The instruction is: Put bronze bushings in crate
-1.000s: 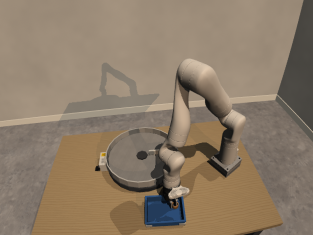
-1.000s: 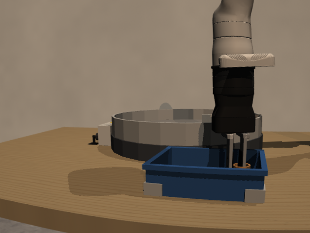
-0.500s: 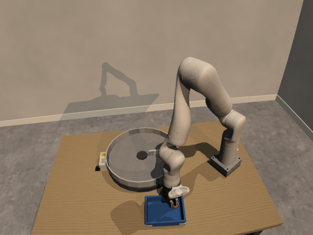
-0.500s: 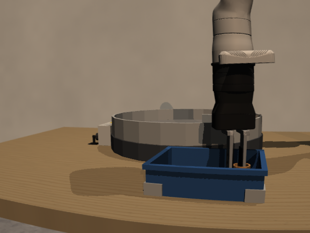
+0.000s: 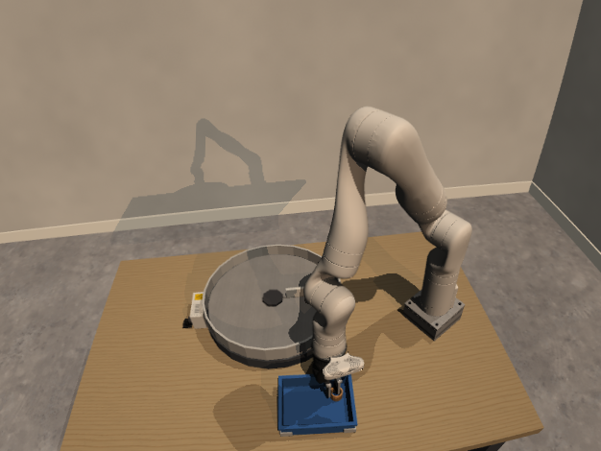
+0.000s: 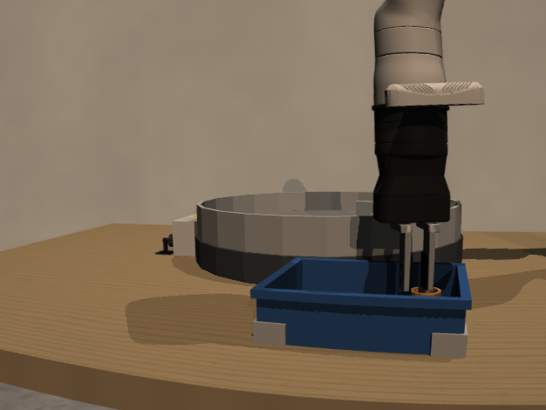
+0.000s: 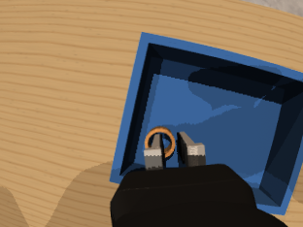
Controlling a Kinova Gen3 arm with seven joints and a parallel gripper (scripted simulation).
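Now: the blue crate 5 cm ahead of my hand, 3 cm below it and 2 cm to the left of it. The rest, counted from my hand: round grey turning table (33 cm to the right, 11 cm ahead).
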